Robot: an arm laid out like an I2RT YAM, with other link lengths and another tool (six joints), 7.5 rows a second.
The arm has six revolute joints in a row. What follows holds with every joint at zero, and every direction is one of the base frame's. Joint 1 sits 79.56 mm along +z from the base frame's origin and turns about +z. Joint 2 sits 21.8 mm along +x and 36.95 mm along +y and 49.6 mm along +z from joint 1 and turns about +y. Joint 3 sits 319.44 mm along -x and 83.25 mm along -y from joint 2 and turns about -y. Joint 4 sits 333.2 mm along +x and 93.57 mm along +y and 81.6 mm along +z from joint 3 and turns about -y. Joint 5 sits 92.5 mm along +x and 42.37 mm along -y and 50.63 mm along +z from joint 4 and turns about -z. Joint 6 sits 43.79 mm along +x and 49.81 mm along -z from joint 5 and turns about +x. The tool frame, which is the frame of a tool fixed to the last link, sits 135 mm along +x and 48 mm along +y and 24 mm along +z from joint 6; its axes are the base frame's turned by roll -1.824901, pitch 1.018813 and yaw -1.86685 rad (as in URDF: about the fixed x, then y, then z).
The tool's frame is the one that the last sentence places.
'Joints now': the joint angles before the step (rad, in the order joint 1, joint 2, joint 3, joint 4, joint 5, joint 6). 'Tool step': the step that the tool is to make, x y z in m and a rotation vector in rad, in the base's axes. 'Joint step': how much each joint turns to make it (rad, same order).
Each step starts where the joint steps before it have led.
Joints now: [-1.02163, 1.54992, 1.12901, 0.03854, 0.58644, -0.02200]
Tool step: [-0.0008, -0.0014, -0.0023, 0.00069, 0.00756, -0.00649]
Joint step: [-0.00007, 0.00551, 0.00043, 0.00272, 0.00823, -0.00390]
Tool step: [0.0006, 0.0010, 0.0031, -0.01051, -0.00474, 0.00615]
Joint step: [0.00010, -0.00578, -0.00610, 0.01416, -0.00509, -0.00431]
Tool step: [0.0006, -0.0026, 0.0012, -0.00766, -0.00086, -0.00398]
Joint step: [-0.00005, 0.00748, 0.00470, 0.01086, 0.00484, -0.00198]
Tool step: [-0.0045, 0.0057, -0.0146, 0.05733, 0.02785, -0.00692]
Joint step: [0.00006, -0.00586, 0.00163, -0.07662, 0.00405, 0.01014]
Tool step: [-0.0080, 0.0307, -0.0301, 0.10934, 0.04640, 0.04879]
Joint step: [-0.00005, -0.06603, -0.06368, -0.11505, -0.05131, -0.00887]
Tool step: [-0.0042, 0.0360, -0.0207, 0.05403, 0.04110, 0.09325]
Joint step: [0.00131, -0.09263, -0.10202, -0.02750, -0.07412, -0.06281]
